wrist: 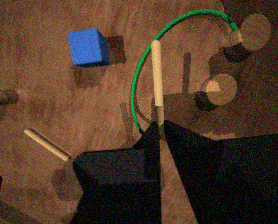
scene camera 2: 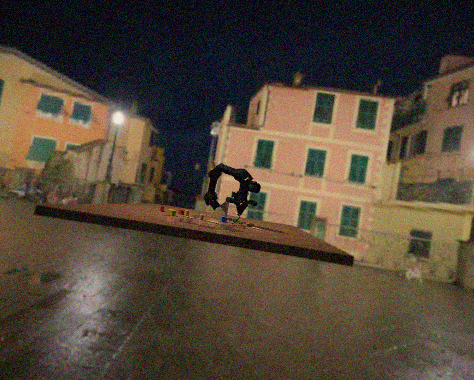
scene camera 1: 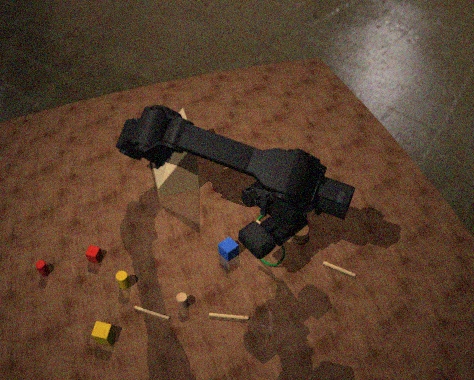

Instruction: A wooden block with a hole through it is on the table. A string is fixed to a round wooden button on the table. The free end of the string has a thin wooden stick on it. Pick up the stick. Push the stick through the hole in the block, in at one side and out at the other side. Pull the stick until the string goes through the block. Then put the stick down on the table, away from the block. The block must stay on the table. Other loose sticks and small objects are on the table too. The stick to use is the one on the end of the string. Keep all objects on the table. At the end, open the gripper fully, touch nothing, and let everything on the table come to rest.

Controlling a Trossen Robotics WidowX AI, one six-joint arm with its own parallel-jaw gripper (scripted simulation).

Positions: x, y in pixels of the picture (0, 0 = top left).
Scene:
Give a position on a round wooden button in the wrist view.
At 219, 89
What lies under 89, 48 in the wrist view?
A blue cube.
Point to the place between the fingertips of my gripper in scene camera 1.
At 279, 243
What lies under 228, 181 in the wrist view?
My gripper.

